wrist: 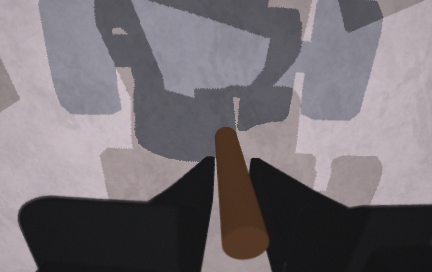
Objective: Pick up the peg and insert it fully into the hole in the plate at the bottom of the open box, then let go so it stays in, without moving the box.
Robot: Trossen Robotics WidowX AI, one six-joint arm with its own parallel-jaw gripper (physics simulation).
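Places are measured from the arm's base along level axes (x ahead, y left, z up), in millimetres.
Pixels of known places: gripper, fingertip midpoint: (231,165).
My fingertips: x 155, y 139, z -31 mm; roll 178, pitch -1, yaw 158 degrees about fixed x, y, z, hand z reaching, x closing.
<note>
Behind a point stands the place of what it marks.
The brown cylindrical peg (234,190) @[y 129, x 155, z 3 mm] stands roughly upright, leaning a little in the wrist view, with its round top end nearest the camera at the lower middle. My gripper (231,165) @[y 139, x 155, z -31 mm] is partly closed, with one black finger on each side of the peg. A narrow pale gap shows between the left finger and the peg. The right finger is very close to the peg's right side, and whether it touches is hard to tell. The fingers are not shut on the peg. The open box, the plate and its hole do not show in this view.
A pale mottled surface (400,130) @[y 174, x 41, z -60 mm] lies under the peg. Overlapping dark grey, blue-grey and brownish shadow shapes fall across it, above and on both sides of the peg.
</note>
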